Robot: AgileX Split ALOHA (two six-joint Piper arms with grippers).
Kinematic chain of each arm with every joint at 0, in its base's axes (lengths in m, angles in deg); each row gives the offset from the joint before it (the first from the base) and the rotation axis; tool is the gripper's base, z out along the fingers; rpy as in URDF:
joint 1: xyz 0 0 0.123 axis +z
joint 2: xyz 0 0 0 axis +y
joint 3: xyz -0.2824 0 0.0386 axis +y
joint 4: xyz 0.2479 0 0.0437 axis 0.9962 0 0.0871
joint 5: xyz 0 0 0 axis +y
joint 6: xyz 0.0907 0 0.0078 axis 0.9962 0 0.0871
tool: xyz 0 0 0 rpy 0 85 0
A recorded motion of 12 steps. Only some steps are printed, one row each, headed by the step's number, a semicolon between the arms.
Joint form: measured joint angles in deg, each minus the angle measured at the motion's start. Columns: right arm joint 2, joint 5, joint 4, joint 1, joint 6, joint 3; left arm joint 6, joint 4, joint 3, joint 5, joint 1, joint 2.
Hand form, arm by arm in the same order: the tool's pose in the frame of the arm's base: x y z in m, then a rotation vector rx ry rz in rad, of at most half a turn. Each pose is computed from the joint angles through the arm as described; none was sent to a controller.
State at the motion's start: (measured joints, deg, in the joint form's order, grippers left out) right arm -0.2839 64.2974 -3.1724 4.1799 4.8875 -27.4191; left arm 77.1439 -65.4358 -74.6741 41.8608 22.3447 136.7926
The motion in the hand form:
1: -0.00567 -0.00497 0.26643 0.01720 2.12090 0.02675; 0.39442 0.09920 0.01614 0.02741 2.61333 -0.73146
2: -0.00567 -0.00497 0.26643 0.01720 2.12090 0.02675; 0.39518 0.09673 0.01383 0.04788 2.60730 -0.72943
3: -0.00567 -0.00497 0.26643 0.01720 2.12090 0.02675; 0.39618 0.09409 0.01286 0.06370 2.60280 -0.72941
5: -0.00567 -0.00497 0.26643 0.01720 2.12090 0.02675; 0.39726 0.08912 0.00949 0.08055 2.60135 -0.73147
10: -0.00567 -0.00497 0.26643 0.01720 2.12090 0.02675; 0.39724 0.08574 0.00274 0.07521 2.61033 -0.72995
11: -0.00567 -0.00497 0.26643 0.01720 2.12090 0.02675; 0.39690 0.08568 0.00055 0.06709 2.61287 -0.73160
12: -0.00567 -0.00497 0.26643 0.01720 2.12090 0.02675; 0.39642 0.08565 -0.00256 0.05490 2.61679 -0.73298
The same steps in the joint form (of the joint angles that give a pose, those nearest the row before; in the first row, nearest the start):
1: 0.00 0.00 0.00 0.00 0.00 0.00; 1.61 -1.26 -0.06 -0.15 -0.35 0.50
2: 0.00 0.00 0.00 0.00 0.00 0.00; 3.08 -2.08 -0.06 -0.33 -0.70 0.87
3: 0.00 0.00 0.00 0.00 0.00 0.00; 3.93 -2.59 -0.10 -0.39 -1.08 1.06
5: 0.00 0.00 0.00 0.00 0.00 0.00; 4.96 -3.41 -0.10 -0.66 -1.79 1.57
10: 0.00 0.00 0.00 0.00 0.00 0.00; 5.36 -4.13 -0.10 -1.39 -2.32 2.51
11: 0.00 0.00 0.00 0.00 0.00 0.00; 5.38 -4.38 -0.10 -1.52 -2.32 2.83
12: 0.00 0.00 0.00 0.00 0.00 0.00; 5.38 -4.73 -0.10 -1.75 -2.32 3.28

